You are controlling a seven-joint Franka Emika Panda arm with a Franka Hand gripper.
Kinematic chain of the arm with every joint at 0, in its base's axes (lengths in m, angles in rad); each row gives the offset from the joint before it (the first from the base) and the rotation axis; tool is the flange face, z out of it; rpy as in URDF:
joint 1: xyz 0 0 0.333 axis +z
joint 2: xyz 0 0 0 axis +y
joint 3: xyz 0 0 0.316 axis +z
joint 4: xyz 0.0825 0 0 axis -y
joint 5: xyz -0.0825 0 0.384 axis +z
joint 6: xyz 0 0 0 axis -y
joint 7: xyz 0.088 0 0 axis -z
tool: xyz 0 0 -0.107 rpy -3.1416 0 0
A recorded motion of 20 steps. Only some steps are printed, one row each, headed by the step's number.
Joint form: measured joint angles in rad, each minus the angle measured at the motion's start. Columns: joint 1, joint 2, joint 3, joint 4, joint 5, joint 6, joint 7.
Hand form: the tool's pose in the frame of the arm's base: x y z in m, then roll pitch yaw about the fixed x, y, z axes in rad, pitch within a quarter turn. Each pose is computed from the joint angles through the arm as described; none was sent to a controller.
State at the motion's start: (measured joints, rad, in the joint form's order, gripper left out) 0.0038 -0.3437 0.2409 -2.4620 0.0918 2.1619 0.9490
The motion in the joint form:
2: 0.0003 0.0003 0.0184 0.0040 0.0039 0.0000 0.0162
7: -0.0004 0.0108 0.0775 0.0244 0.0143 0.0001 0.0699
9: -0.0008 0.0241 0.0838 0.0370 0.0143 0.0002 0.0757
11: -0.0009 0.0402 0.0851 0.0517 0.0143 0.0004 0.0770
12: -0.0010 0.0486 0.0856 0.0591 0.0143 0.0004 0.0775
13: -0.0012 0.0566 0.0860 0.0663 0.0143 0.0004 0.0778
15: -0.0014 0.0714 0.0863 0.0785 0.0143 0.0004 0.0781
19: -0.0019 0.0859 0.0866 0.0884 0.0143 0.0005 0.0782
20: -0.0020 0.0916 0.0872 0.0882 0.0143 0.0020 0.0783
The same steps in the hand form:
2: 0.4203 0.1188 0.4224 -3.1124 -0.0263 -0.7669
7: 0.4182 0.1462 0.4248 -3.1096 -0.0336 -0.7691
9: 0.4213 0.1502 0.4247 -3.1090 -0.0313 -0.7681
11: 0.4257 0.1524 0.4246 -3.1074 -0.0270 -0.7669
12: 0.4279 0.1534 0.4244 -3.1068 -0.0245 -0.7663
13: 0.4301 0.1543 0.4243 -3.1061 -0.0222 -0.7658
15: 0.4340 0.1558 0.4235 -3.1057 -0.0173 -0.7649
19: 0.4375 0.1568 0.4217 -3.1071 -0.0115 -0.7644
20: 0.4380 0.1570 0.4193 -3.1100 -0.0082 -0.7640

